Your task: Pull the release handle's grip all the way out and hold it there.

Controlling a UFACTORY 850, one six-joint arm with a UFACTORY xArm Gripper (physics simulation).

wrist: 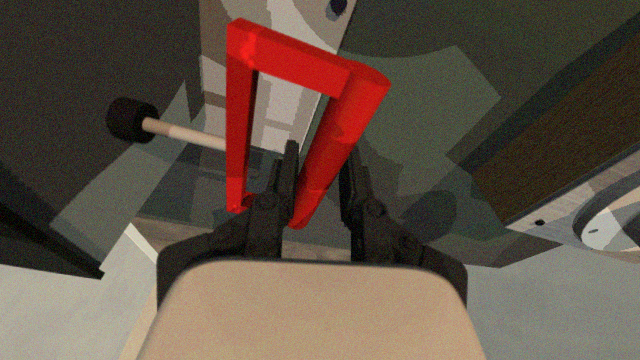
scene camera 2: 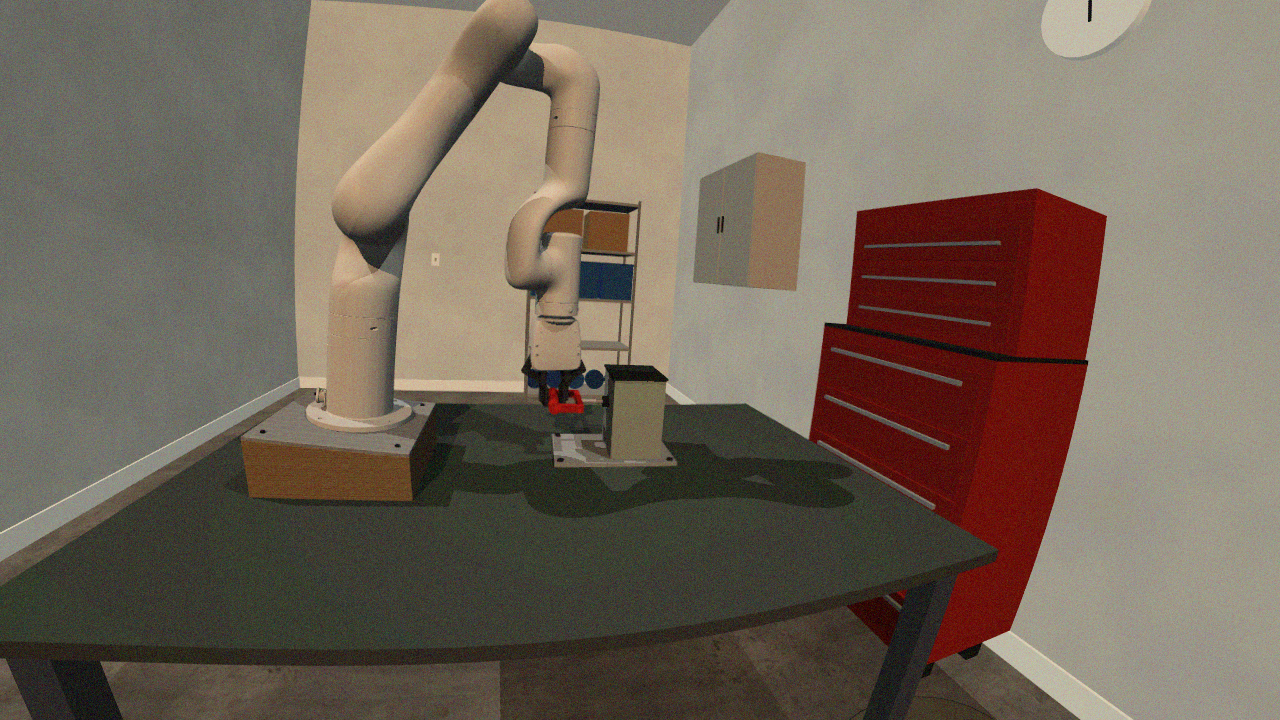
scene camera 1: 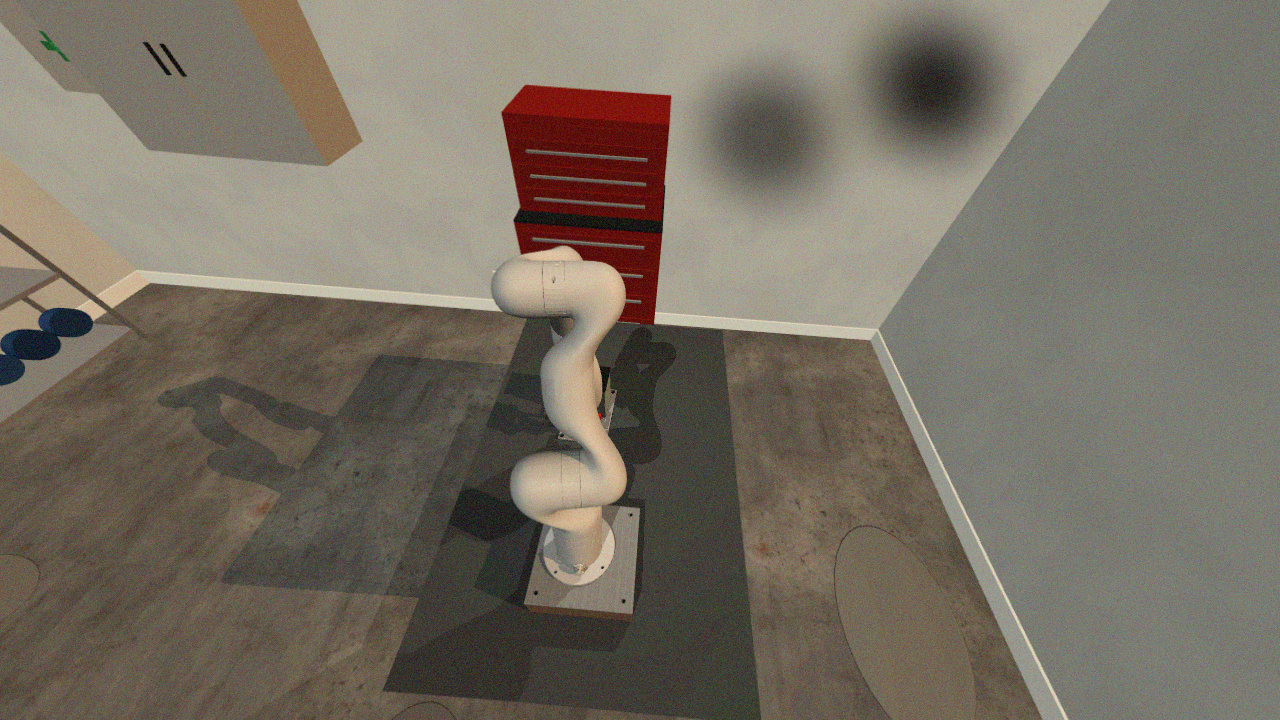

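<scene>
The release handle's red grip (scene camera 2: pixel 566 408) (wrist: pixel 240 115) is a rectangular loop with a thick round bar on its outer side. A pale rod (wrist: pixel 195 137) joins it to a black collar (wrist: pixel 131 120) (scene camera 2: pixel 605 401) on the beige housing (scene camera 2: pixel 635 425). A length of rod shows between collar and grip. The housing stands on a pale base plate (scene camera 2: pixel 569 449) on the table. My gripper (wrist: pixel 320 159) (scene camera 2: pixel 554 399) points down and is shut on the grip's round bar, one finger inside the loop and one outside. The arm mostly hides the handle in scene camera 1.
The arm's pedestal (scene camera 2: pixel 326 470) (scene camera 1: pixel 581 601) stands on the dark table (scene camera 2: pixel 501 573), on the grip's side of the housing. A red tool cabinet (scene camera 2: pixel 948 402) (scene camera 1: pixel 590 134) stands beyond the table by the wall. A shelf unit and a wall cabinet (scene camera 2: pixel 774 223) are in the background.
</scene>
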